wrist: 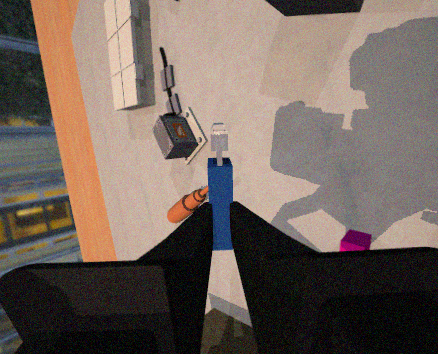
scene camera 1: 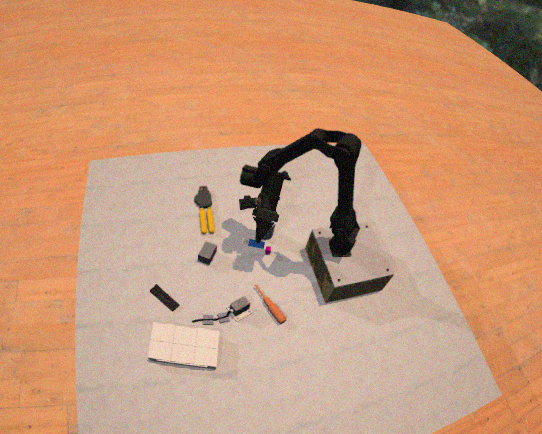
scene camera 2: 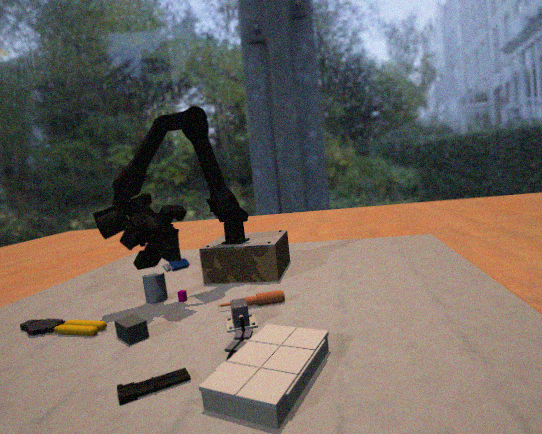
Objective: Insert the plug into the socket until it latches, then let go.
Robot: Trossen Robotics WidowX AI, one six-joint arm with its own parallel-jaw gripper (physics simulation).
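Places are measured from the arm's base along level axes (x left, y back, z up), in metres.
Pixels of known places: gripper, fingertip midpoint: [wrist: 220,209] [scene camera 1: 257,242] [scene camera 2: 178,263]; arm's base at its link origin: [scene camera 1: 340,248] [scene camera 2: 235,241].
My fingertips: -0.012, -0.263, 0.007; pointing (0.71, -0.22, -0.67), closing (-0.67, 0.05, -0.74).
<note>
Ahead of a thing's pixels: the offset from my fingertips to its middle, as dx, dy, dz. "pt": to the spot under its first point.
The blue plug @(+0.002, -0.012, -0.003) [scene camera 1: 256,244] [scene camera 2: 179,264] [wrist: 221,182] is held between the fingers of my gripper [scene camera 1: 258,240] [scene camera 2: 173,258] [wrist: 220,209], which is shut on it above the mat. Its pale metal tip points away from the fingers, toward the top of the wrist view. The socket @(+0.175, -0.055, -0.089) [scene camera 1: 240,305] [scene camera 2: 239,311] [wrist: 174,140] is a dark grey box on a white base plate, with a cable behind it. Its orange-rimmed opening shows in the wrist view, left of the plug's tip and turned at an angle to it. Plug and socket are apart.
An orange screwdriver @(+0.155, +0.037, -0.098) [scene camera 1: 273,309] [scene camera 2: 265,298] [wrist: 181,209] lies near the socket. A magenta cube @(-0.041, +0.050, -0.099) [scene camera 1: 268,250] [scene camera 2: 182,295] [wrist: 355,241], grey cylinder @(-0.122, +0.047, -0.076) [scene camera 2: 155,288], grey block @(-0.020, -0.149, -0.094) [scene camera 1: 207,253] [scene camera 2: 131,329], yellow-handled pliers @(pt -0.156, -0.159, -0.094) [scene camera 1: 206,220] [scene camera 2: 77,327], black bar @(+0.145, -0.279, -0.104) [scene camera 1: 164,297] [scene camera 2: 154,386] and white tiled box @(+0.304, -0.214, -0.094) [scene camera 1: 184,346] [scene camera 2: 267,367] stand around.
</note>
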